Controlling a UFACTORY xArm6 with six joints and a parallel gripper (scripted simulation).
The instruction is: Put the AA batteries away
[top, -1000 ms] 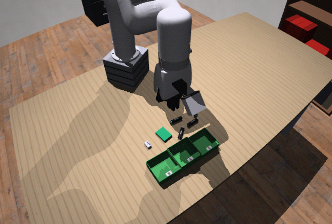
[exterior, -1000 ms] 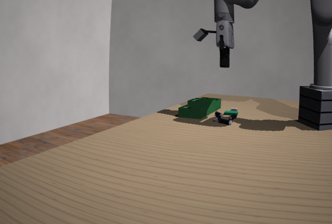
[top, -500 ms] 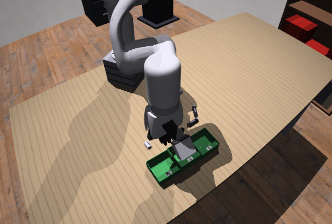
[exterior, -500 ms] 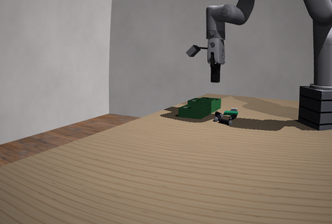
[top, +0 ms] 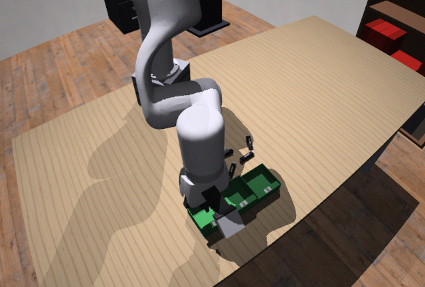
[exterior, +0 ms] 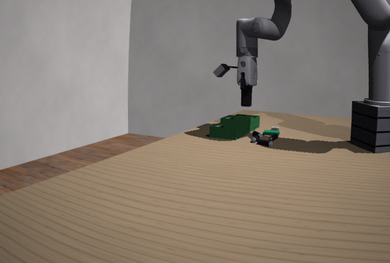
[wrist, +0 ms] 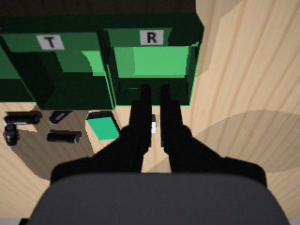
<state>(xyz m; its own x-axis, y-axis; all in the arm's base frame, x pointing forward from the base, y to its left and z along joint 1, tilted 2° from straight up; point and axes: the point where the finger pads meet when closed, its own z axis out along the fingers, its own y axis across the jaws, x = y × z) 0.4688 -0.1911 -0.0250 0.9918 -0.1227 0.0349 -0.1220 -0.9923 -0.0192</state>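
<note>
My gripper is now 10 mm short of the green bin marked S, 90 mm to the right of it and 70 mm above it. Round my hand: flat green block: 100 mm behind, 90 mm to the left, 90 mm below; small white block: 110 mm behind, 20 mm to the left, 90 mm below.
</note>
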